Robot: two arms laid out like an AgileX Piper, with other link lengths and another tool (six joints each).
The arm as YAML. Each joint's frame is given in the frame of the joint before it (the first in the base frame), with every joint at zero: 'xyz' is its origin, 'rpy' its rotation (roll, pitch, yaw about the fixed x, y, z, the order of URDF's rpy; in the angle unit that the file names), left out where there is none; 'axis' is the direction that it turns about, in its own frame. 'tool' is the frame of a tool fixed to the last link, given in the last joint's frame.
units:
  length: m
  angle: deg
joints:
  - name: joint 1
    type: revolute
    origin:
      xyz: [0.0, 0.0, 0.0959]
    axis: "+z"
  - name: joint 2
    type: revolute
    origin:
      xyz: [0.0, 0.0, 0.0]
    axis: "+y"
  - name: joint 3
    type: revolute
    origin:
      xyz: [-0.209, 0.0, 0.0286]
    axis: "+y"
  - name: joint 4
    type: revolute
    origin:
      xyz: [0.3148, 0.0, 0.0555]
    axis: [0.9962, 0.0, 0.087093]
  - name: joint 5
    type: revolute
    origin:
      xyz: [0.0, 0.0, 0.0]
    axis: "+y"
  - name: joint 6
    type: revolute
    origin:
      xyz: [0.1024, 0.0, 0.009]
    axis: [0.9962, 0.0, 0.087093]
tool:
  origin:
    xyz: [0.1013, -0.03, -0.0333]
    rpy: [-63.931, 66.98, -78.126]
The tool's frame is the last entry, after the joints.
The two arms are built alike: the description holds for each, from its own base.
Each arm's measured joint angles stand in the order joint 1, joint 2, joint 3, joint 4, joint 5, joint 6.
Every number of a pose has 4 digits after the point. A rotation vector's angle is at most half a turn.
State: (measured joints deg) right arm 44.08 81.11 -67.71 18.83 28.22 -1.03; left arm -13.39 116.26 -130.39 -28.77 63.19 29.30
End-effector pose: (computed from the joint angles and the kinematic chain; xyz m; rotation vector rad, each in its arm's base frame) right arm 0.3148 0.3234 0.1320 -0.8927 1.9813 0.2937; left arm 0.4719 -0.2175 0.2510 0.4694 2.1924 -0.9574
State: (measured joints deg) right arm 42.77 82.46 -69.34 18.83 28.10 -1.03; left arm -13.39 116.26 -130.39 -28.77 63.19 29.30
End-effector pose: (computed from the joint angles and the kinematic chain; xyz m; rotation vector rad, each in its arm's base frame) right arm 0.3267 0.3202 0.1345 -0.8658 1.9844 0.2822; left arm 0.4719 -0.2175 0.2510 0.4694 2.1924 -0.9574
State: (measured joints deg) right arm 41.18 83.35 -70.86 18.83 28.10 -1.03; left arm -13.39 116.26 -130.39 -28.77 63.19 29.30
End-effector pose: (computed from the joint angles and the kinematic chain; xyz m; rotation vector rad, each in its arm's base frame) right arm 0.3393 0.3144 0.1395 -0.8329 1.9850 0.2695; left arm 0.4719 -0.2175 0.2510 0.4694 2.1924 -0.9574
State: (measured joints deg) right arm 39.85 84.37 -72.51 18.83 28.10 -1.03; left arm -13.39 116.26 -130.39 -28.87 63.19 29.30
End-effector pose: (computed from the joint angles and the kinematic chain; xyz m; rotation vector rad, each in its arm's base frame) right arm 0.3508 0.3100 0.1444 -0.8047 1.9837 0.2591; left arm 0.4718 -0.2178 0.2512 0.4692 2.1918 -0.9596
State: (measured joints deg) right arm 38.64 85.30 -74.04 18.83 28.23 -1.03; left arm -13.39 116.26 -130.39 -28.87 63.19 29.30
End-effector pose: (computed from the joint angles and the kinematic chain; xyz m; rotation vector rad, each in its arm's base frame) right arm 0.3609 0.3056 0.1488 -0.7807 1.9834 0.2495; left arm 0.4718 -0.2178 0.2512 0.4692 2.1918 -0.9596
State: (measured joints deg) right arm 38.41 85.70 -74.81 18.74 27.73 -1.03; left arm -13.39 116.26 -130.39 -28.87 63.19 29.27
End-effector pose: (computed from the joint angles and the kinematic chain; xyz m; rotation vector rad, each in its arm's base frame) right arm 0.3655 0.3059 0.1528 -0.7688 1.9717 0.2476; left arm 0.4718 -0.2178 0.2512 0.4685 2.1919 -0.9599
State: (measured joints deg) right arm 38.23 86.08 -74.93 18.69 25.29 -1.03; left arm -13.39 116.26 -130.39 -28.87 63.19 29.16
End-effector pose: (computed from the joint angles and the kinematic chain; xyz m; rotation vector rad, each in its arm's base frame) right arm 0.3732 0.3071 0.1565 -0.7388 1.9442 0.2448; left arm 0.4717 -0.2179 0.2512 0.4663 2.1923 -0.9609
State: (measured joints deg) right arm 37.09 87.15 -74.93 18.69 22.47 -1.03; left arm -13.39 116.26 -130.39 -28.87 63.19 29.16
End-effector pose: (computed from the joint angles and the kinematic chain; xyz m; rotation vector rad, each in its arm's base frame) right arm 0.3870 0.3023 0.1545 -0.6934 1.9296 0.2285; left arm 0.4717 -0.2179 0.2512 0.4663 2.1923 -0.9609
